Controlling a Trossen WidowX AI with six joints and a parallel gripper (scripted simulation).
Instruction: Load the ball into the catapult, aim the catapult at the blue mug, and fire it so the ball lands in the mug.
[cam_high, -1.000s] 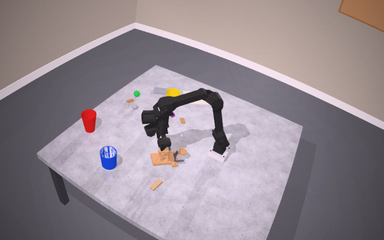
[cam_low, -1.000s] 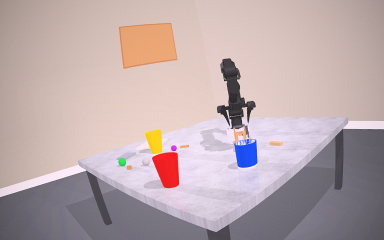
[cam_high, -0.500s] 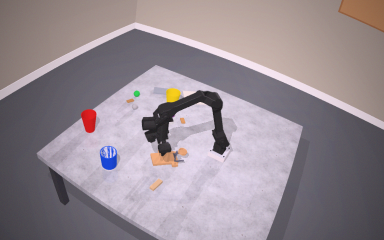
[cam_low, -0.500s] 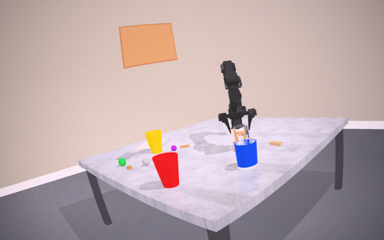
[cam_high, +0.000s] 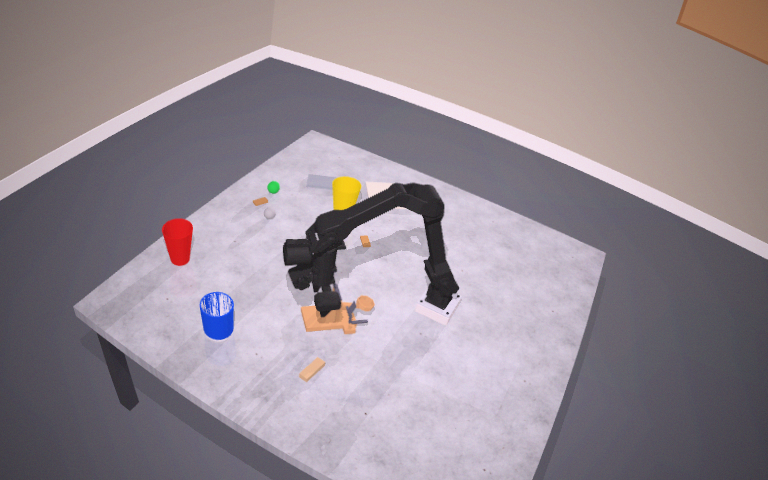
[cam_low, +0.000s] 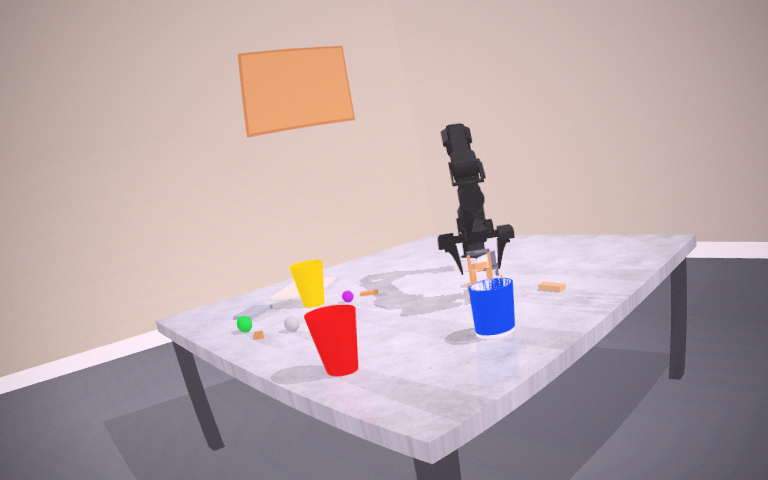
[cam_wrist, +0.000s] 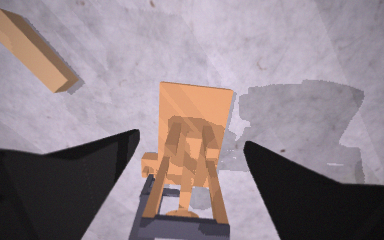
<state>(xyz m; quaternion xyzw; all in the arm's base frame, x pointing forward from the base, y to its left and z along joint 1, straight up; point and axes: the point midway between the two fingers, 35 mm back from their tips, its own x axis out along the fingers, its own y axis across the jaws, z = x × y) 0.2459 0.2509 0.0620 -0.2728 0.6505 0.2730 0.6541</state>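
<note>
My gripper tip is 37 cm to the left of the purple ball, 15 cm short of it and 5 cm above it. From my gripper tip the other things lie so: wooden catapult: 6 cm behind, 4 cm to the right, 1 cm below; then blue mug: 20 cm to the left, 19 cm ahead, 4 cm below; then grey ball: 38 cm ahead, 28 cm to the right, 4 cm below.
</note>
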